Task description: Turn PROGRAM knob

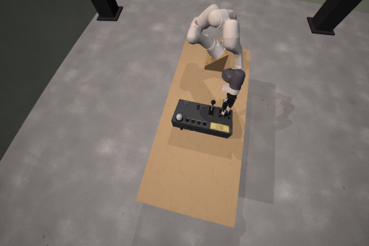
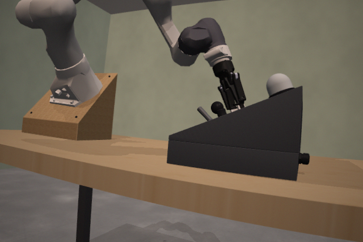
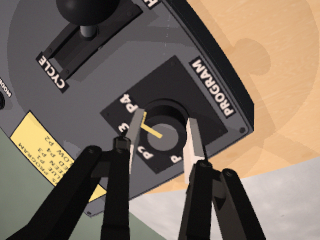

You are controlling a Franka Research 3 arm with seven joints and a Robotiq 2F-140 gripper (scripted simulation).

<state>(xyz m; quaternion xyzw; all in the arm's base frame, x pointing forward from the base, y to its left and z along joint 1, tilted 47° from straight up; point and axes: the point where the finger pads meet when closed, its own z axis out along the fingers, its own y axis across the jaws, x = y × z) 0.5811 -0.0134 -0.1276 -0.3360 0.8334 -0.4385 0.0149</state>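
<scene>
Right now my hand is 12 cm to the left of the black ball lever, 3 cm past it and 1 cm above it. The rest, counted from my hand: dark sloped console (19 cm to the right, 4 cm below, 2 cm ahead); mode button (24 cm to the right, 2 cm behind, 1 cm below); check toggle (36 cm to the right, 4 cm behind, 2 cm below).
</scene>
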